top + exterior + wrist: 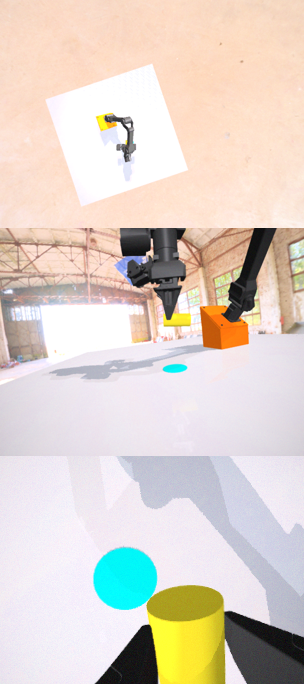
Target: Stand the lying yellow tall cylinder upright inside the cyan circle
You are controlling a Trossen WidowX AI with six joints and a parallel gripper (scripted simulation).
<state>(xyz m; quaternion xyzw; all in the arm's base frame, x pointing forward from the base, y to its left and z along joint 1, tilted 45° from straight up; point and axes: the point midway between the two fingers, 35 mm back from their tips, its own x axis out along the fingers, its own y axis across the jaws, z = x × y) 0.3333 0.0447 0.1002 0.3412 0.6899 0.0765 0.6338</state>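
Right now the cyan circle is 20 mm to the left of my gripper tip and 120 mm below it. From my gripper tip the other things lie so: yellow cylinder: 20 mm behind, 10 mm to the left.
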